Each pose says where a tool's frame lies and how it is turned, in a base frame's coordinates. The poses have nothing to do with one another.
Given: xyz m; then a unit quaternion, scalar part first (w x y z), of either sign.
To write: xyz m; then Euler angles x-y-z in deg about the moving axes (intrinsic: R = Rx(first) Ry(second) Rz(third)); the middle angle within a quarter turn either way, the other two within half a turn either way. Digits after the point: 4 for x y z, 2 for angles.
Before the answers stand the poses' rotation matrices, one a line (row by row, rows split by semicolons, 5 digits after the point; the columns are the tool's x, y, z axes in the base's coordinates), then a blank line. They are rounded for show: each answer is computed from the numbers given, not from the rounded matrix.
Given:
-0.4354 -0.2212 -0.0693 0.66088 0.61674 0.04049 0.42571
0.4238 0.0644 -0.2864 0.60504 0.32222 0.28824 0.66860
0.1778 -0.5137 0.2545 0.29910 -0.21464 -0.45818 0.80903
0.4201 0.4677 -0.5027 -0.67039 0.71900 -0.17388 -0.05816
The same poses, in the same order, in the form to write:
0.63426 -0.51274 0.57862; 0.61263 -0.12320 -0.78071; 0.47159 0.84966 0.23598
-0.06021 -0.62330 0.77966; 0.99481 -0.10170 -0.00448; 0.08208 0.77534 0.62619
-0.72893 -0.28728 -0.62139; 0.68066 -0.40121 -0.61297; -0.07322 -0.86977 0.48800
0.93277 -0.32802 0.14950; -0.17206 -0.04069 0.98425; -0.31677 -0.94379 -0.09439

-0.4354 -0.2212 -0.0693 73.18 35.35 38.95
0.4238 0.0644 -0.2864 0.41 51.23 95.52
0.1778 -0.5137 0.2545 51.48 -38.42 158.49
0.4201 0.4677 -0.5027 -95.48 8.60 19.37

